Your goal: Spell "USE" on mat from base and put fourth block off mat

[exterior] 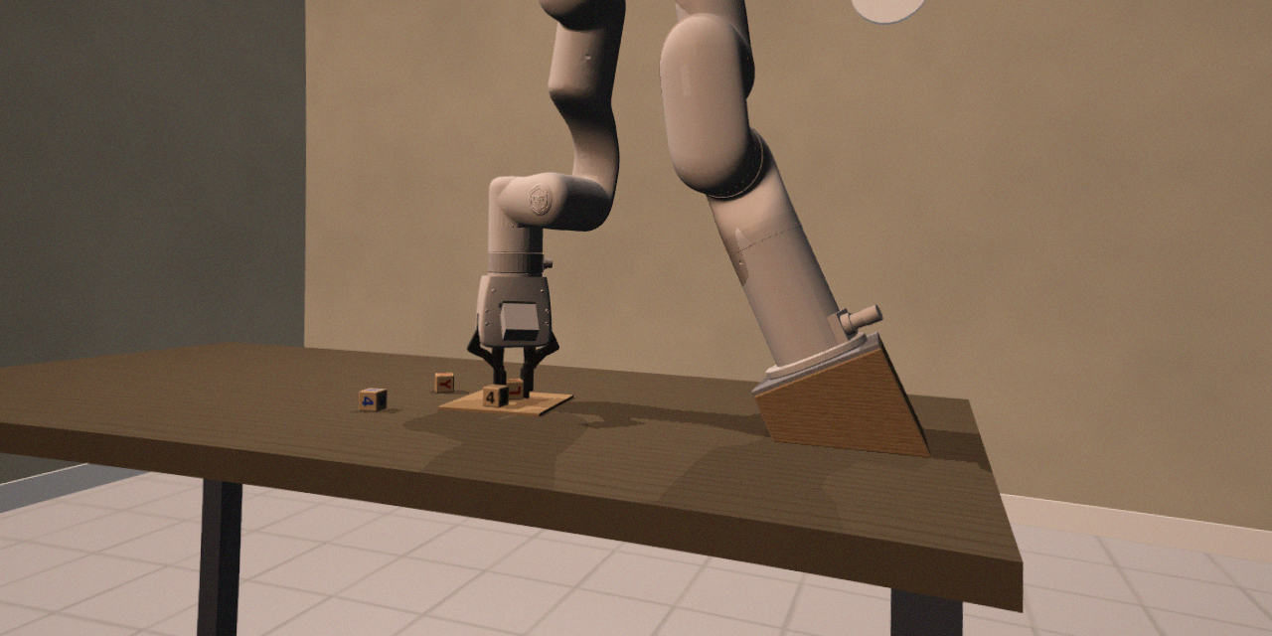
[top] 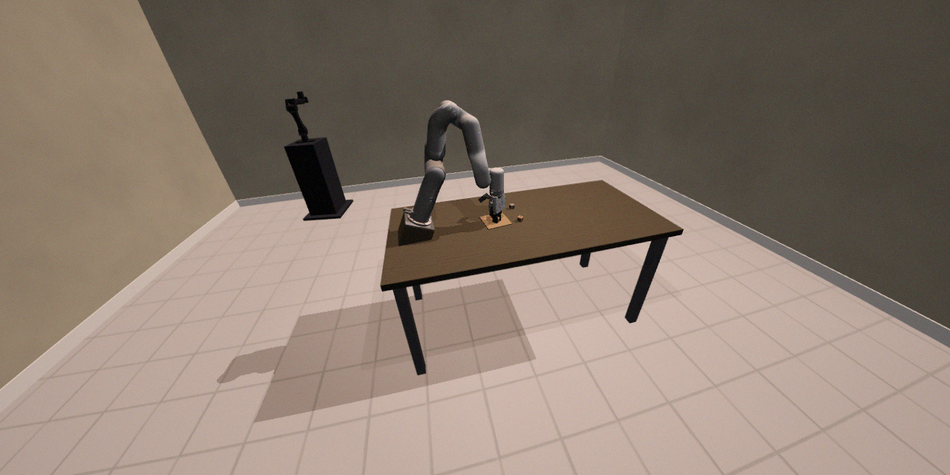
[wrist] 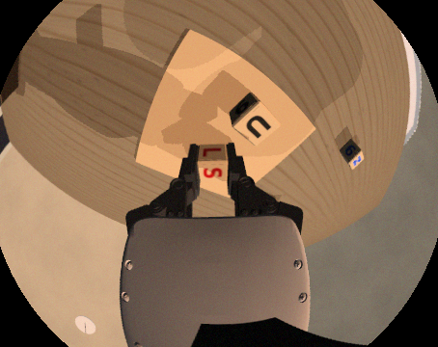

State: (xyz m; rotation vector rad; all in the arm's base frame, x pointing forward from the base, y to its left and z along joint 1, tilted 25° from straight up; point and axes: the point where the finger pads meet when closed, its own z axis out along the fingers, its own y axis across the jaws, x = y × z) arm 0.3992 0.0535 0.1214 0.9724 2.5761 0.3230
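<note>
Right now the tan mat is 20 mm to the left of my hand, 20 mm below it and 10 mm behind it.
</note>
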